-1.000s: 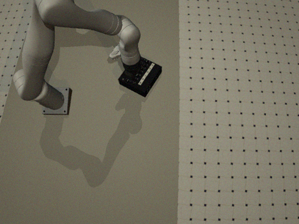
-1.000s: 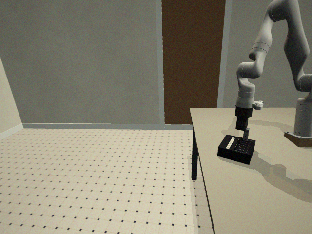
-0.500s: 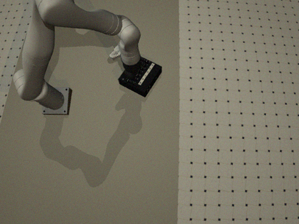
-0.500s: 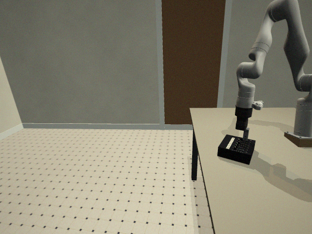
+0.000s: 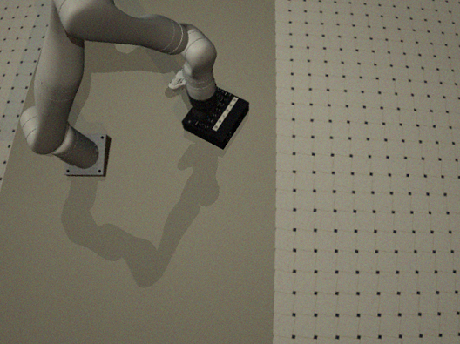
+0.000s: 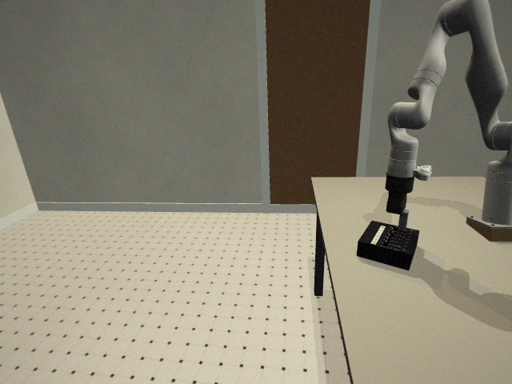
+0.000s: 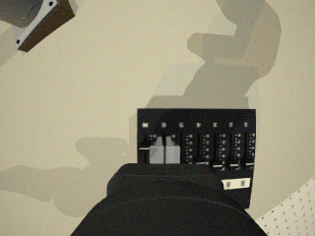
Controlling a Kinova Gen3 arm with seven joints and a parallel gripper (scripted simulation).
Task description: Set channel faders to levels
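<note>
The master fader cap is 20 mm to the right of my hand, 10 mm below it and 10 mm behind it.
</note>
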